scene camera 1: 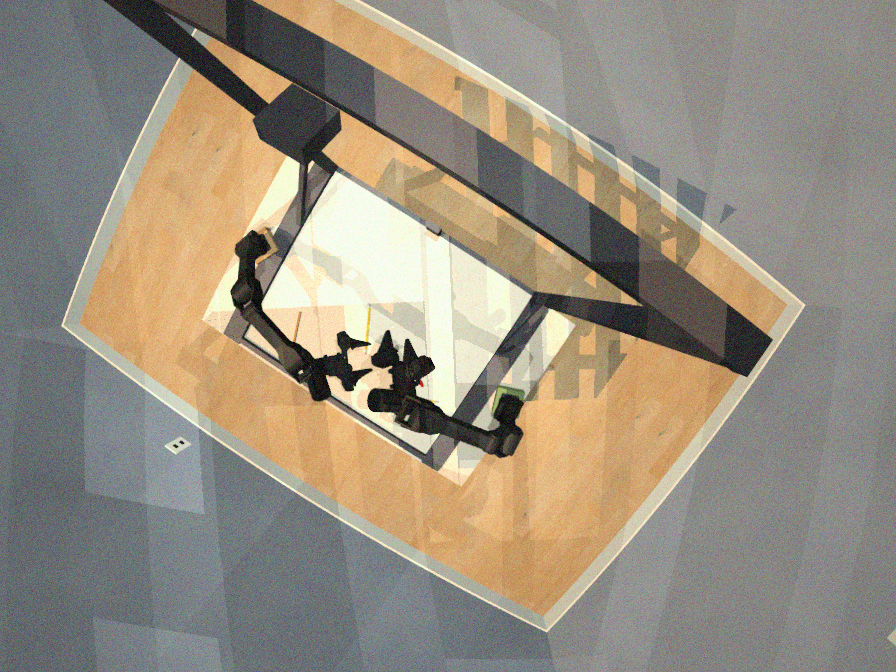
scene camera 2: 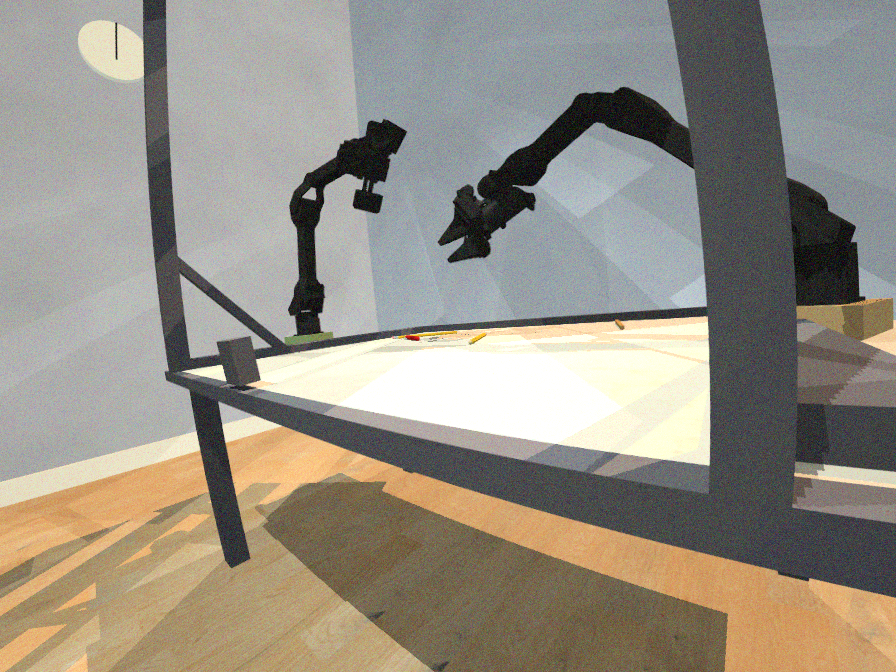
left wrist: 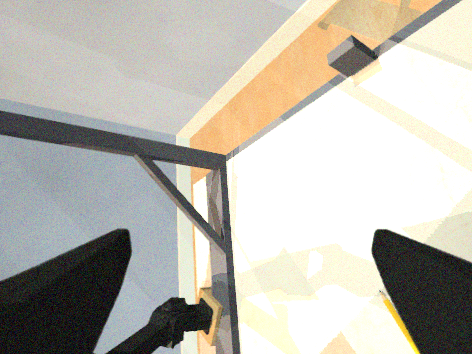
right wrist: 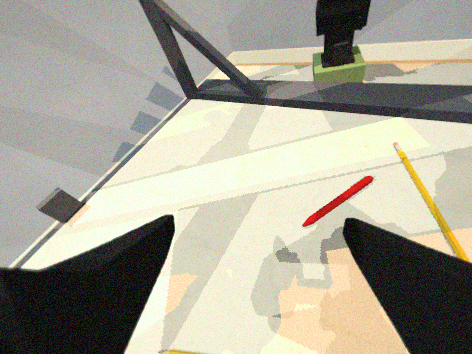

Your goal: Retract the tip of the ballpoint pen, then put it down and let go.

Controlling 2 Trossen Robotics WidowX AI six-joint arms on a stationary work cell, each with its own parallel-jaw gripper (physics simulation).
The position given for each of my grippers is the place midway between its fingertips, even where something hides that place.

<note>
My left gripper [scene camera 2: 371, 172] is open, with nothing in its grasp. My right gripper [scene camera 2: 443, 253] is open, with nothing in its grasp. Also in view: a dark metal frame [left wrist: 146, 162].
My left gripper is seen too in scene camera 1 [scene camera 1: 397, 334] and in the left wrist view [left wrist: 252, 241]. My right gripper is seen too in scene camera 1 [scene camera 1: 371, 356] and in the right wrist view [right wrist: 258, 224].
</note>
